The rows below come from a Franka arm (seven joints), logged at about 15 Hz.
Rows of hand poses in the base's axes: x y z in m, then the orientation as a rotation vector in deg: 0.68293, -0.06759, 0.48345, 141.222, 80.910, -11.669; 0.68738, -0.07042, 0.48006, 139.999, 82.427, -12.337; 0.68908, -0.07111, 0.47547, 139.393, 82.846, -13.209; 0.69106, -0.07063, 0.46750, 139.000, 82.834, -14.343; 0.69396, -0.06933, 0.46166, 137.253, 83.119, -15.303; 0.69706, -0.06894, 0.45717, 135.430, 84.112, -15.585; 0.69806, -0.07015, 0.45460, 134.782, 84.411, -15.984; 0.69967, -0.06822, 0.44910, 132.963, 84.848, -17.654; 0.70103, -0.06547, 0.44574, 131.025, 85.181, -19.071
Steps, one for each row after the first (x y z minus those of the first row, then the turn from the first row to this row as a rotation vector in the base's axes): 0.00445, -0.00283, -0.00339, -0.469, 0.503, 1.268; 0.00615, -0.00352, -0.00798, -0.994, 0.990, 1.653; 0.00813, -0.00304, -0.01595, -1.614, 1.576, 1.683; 0.01103, -0.00174, -0.02179, -3.093, 1.721, 2.447; 0.01413, -0.00135, -0.02628, -4.114, 1.652, 3.724; 0.01513, -0.00256, -0.02885, -4.580, 1.806, 4.116; 0.01674, -0.00063, -0.03435, -6.208, 2.479, 4.936; 0.01810, 0.00212, -0.03771, -7.895, 2.942, 5.782
